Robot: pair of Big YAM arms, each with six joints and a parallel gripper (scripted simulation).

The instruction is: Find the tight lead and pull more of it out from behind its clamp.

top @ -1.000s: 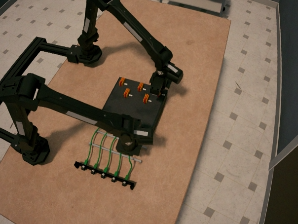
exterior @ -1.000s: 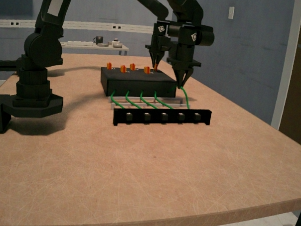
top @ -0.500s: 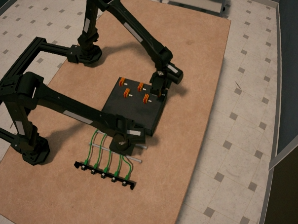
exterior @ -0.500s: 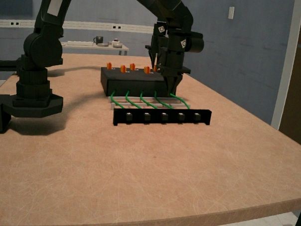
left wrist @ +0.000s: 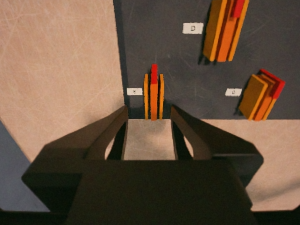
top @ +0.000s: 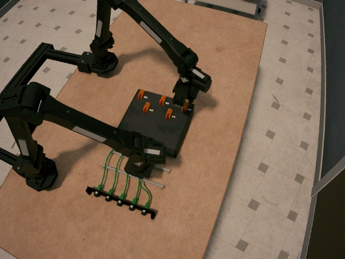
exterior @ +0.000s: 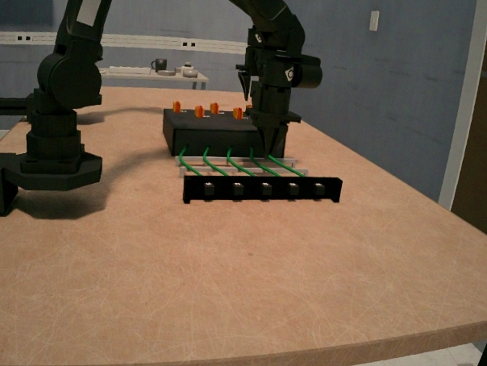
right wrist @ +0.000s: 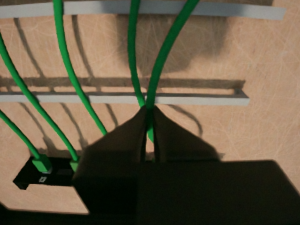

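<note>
My left gripper is now 50 mm above the orange handle and 20 mm to the left of it.
</note>
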